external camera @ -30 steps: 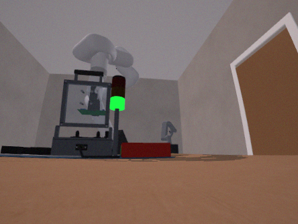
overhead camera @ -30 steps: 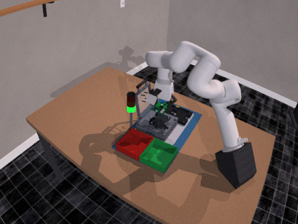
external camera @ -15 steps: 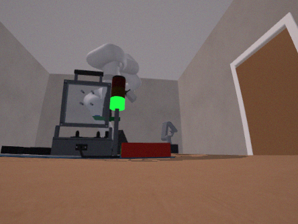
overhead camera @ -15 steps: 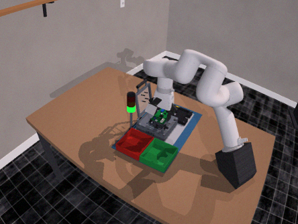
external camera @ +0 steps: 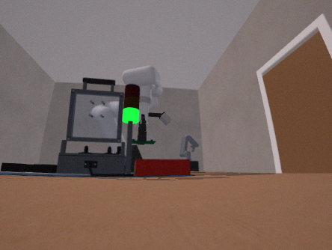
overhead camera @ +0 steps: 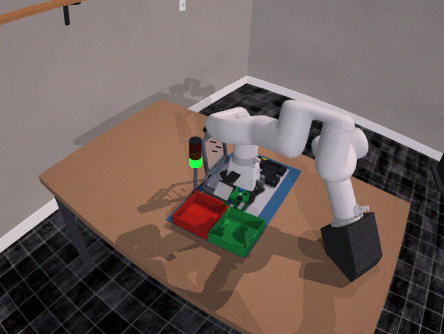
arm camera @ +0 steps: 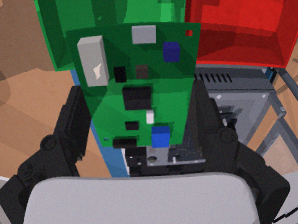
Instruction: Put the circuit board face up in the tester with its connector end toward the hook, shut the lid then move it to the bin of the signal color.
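The green bin is 1 cm behind my hand, 6 cm to the left of it and 12 cm below it. From my hand the other things lie so: green circuit board 1 cm below; black latch block 9 cm to the right, 5 cm below; tester plate 5 cm ahead, 15 cm to the right, 7 cm below.
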